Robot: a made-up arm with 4 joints.
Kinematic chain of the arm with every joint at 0, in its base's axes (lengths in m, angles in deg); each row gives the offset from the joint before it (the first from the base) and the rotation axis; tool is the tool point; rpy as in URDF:
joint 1: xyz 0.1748 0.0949 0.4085 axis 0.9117 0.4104 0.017
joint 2: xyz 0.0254 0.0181 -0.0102 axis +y
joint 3: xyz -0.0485 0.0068 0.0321 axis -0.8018 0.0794 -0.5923
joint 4: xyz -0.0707 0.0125 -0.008 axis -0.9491 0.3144 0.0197
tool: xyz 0.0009 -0.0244 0.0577 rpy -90 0 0
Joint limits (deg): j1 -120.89..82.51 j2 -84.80..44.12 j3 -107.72..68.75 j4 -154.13..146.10
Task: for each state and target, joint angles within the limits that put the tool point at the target. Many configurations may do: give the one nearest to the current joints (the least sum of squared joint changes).
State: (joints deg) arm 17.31 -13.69 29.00 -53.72
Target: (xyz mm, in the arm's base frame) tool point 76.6 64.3 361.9
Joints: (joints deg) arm -1.22 -25.98 -7.94 -64.25
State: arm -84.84 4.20 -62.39 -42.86
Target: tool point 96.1 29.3 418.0
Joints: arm -106.68 -23.36 -28.83 -42.15
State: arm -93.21 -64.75 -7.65 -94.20
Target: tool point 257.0 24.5 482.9
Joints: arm -111.42 -84.80 -51.83 -99.58
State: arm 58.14 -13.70 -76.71 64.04
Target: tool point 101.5 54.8 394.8
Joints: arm 50.78 -23.35 -84.14 36.46
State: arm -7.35 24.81 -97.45 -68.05
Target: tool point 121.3 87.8 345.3
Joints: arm -12.56 8.12 -96.48 -80.49
